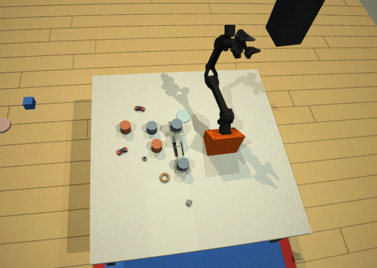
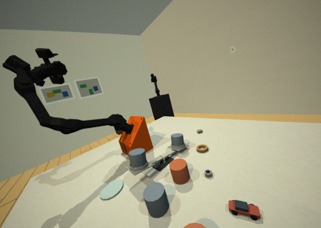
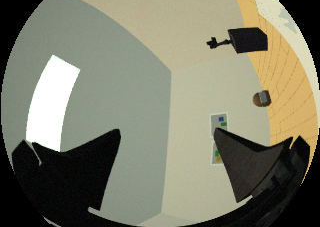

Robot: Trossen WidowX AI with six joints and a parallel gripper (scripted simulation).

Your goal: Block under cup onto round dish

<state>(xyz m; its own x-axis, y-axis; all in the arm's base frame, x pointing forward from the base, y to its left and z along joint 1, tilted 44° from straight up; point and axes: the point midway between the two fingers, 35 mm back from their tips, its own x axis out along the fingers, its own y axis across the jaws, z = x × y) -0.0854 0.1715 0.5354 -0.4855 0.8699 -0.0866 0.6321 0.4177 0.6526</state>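
The grey block lies 630 mm below my gripper tip, 440 mm ahead of it and 330 mm to the left of it. From my gripper tip the other things lie so: balance: 630 mm below, 430 mm ahead, 190 mm to the left; pale blue round dish: 670 mm below, 340 mm ahead, 40 mm to the right; nut: 660 mm below, 660 mm ahead, 220 mm to the left.
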